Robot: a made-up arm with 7 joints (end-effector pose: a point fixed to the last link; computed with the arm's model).
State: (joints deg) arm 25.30 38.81 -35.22 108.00 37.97 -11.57 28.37
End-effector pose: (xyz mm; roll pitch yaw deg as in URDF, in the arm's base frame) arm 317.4 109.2 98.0 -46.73 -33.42 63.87
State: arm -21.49 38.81 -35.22 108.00 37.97 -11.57 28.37
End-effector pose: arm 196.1 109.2 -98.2 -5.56 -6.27 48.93
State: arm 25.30 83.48 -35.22 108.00 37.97 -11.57 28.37
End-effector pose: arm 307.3 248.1 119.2 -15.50 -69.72 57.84
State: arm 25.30 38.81 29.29 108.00 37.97 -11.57 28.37
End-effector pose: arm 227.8 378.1 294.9 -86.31 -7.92 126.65
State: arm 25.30 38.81 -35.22 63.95 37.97 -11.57 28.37
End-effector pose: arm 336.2 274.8 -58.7 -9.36 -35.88 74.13
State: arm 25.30 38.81 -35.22 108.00 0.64 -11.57 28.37
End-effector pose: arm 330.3 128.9 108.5 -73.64 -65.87 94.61
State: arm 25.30 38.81 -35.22 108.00 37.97 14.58 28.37
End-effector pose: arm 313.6 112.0 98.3 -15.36 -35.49 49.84
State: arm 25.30 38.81 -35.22 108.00 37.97 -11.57 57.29
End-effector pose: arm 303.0 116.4 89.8 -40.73 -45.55 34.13
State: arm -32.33 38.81 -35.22 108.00 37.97 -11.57 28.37
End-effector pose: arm 148.3 109.2 -125.2 2.59 0.89 48.55
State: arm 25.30 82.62 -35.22 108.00 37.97 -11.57 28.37
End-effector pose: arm 307.9 245.7 117.9 -16.66 -69.06 58.56
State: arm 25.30 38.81 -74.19 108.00 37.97 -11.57 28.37
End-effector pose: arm 198.4 6.3 -49.8 -17.22 -24.09 21.39
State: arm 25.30 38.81 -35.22 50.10 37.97 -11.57 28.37
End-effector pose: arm 307.7 330.9 -96.9 2.60 -37.73 76.79
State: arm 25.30 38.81 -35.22 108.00 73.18 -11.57 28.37
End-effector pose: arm 301.1 91.5 102.6 -41.52 0.39 53.65
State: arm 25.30 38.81 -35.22 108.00 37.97 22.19 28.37
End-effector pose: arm 312.5 112.7 98.9 -6.18 -34.88 45.70
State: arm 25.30 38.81 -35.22 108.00 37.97 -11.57 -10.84
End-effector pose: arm 339.2 113.3 107.6 -43.14 -16.25 97.59
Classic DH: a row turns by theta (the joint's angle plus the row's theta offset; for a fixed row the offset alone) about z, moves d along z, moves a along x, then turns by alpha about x. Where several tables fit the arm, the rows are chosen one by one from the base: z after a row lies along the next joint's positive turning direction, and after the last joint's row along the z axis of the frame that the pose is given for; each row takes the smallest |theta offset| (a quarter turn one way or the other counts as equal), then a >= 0, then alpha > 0; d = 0 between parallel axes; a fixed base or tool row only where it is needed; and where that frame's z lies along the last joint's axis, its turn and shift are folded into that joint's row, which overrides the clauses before.
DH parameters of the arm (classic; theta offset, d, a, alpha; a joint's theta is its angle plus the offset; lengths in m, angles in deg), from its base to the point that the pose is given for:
base (fixed): 0 0.14 0.03 90
joint 1: 90 -0.15 0.02 90
joint 2: -90 -0.03 0.03 -90
joint 3: -90 -0.15 0.02 90
joint 4: 0 -0.04 -0.03 -90
joint 5: 0 -0.3 -0.03 -90
joint 6: -90 0.03 0.02 90
joint 7: 6.87 0.0369 -0.0322 148.86
tool (fixed): -60.74 0.0315 0 0

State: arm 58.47 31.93 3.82 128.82 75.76 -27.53 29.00
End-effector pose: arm 113.8 186.5 379.6 -129.92 -7.15 67.96
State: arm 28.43 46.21 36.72 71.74 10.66 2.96 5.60
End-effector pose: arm 200.1 539.0 200.8 -46.68 -17.23 170.80
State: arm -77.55 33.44 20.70 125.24 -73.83 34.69 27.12
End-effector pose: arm 189.5 325.4 -37.9 139.99 -24.48 -49.69
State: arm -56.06 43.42 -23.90 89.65 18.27 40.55 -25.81
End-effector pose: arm 32.6 270.2 -204.1 114.36 -27.96 11.53
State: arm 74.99 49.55 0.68 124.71 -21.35 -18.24 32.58
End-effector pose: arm 42.0 234.1 420.2 -150.56 13.38 -178.58
